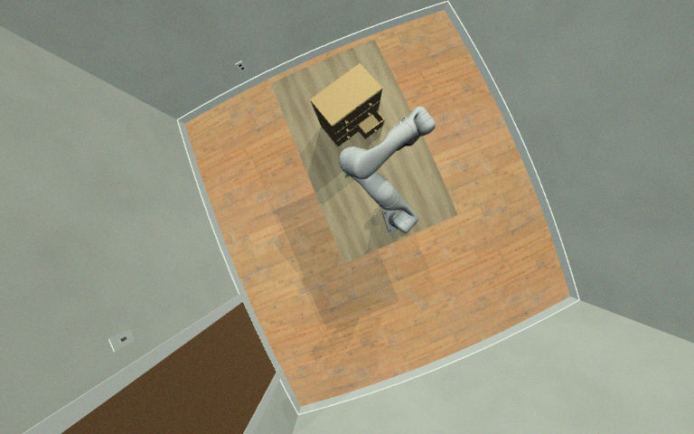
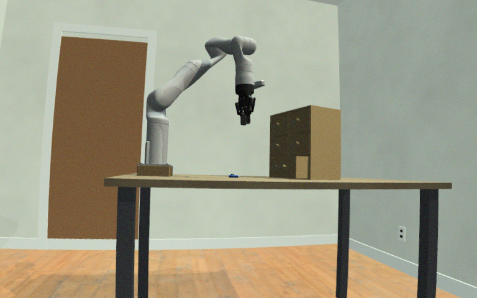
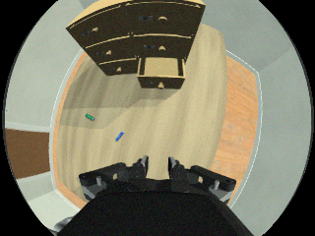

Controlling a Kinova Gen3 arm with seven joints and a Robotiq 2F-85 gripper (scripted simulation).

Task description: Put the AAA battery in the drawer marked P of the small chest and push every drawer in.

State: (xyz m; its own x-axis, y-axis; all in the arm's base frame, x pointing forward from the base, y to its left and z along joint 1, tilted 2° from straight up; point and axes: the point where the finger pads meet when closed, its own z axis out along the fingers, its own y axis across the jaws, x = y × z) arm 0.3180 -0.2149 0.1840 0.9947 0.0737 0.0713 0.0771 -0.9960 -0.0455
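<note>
My gripper is now 230 mm above the blue AAA battery, 140 mm to the right of it and 10 mm short of it. Also, from my hand: green battery 290 mm to the left, 230 mm below, 60 mm ahead; then drawer 280 mm ahead, 200 mm below, 20 mm to the left.
</note>
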